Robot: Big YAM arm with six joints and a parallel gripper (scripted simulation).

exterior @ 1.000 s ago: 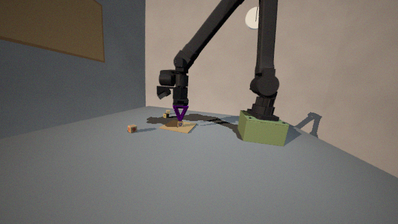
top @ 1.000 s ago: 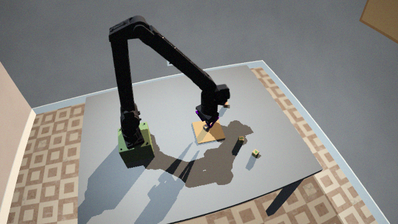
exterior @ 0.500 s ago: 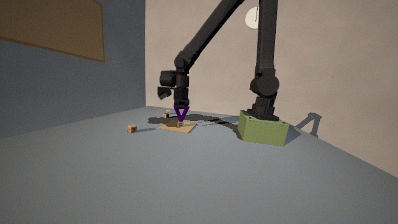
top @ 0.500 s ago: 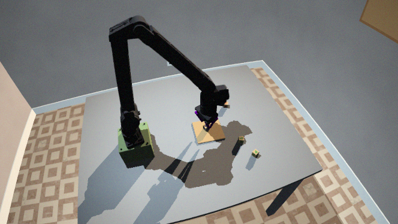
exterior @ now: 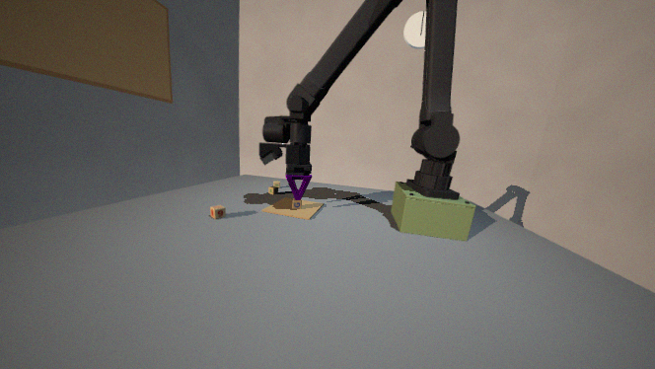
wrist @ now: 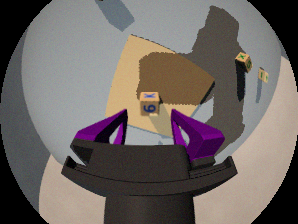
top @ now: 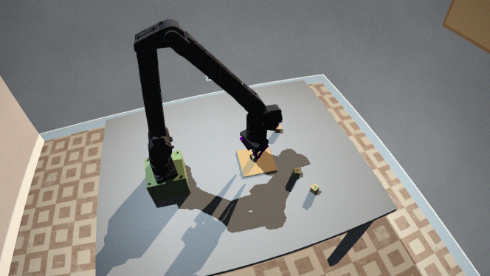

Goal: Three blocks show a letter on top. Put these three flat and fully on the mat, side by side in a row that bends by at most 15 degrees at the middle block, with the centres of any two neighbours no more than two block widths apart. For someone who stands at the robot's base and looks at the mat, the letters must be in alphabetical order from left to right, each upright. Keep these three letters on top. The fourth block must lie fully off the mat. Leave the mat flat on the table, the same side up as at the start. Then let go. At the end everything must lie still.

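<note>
Now: hand 10 mm short of the tan mat, 10 mm to the left of it and 40 mm above it. The rest, counted from my hand: block: 130 mm ahead, 250 mm to the right, 30 mm below.
</note>
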